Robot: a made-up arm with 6 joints.
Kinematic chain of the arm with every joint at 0, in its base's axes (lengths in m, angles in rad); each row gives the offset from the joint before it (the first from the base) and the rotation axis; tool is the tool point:
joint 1: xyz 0 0 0.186 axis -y
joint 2: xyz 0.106 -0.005 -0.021 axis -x
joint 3: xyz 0 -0.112 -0.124 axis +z
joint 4: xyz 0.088 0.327 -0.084 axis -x
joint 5: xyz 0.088 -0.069 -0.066 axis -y
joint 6: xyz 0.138 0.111 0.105 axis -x
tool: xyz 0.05 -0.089 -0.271
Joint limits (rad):
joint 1: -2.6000..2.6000
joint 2: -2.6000..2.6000
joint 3: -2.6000..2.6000
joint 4: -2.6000..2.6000
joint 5: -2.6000..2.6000
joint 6: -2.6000..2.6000
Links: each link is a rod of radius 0.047 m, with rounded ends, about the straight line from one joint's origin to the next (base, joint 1, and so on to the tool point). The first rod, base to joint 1, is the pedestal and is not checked.
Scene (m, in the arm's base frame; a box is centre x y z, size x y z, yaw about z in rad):
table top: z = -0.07
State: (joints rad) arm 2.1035 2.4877 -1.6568 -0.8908 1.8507 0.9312
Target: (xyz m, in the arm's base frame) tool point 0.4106 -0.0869 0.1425
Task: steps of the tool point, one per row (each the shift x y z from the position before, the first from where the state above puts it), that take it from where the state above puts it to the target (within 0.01 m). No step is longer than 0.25 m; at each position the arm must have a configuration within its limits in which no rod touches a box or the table.
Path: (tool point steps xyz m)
1: 0.0556 -0.1660 0.1090
2: 0.1438 -0.1208 0.0919
3: 0.1993 -0.0525 0.0362
4: 0.2037 0.0249 -0.0364
5: 0.1553 0.0959 -0.0981
6: 0.0697 0.1464 -0.1249

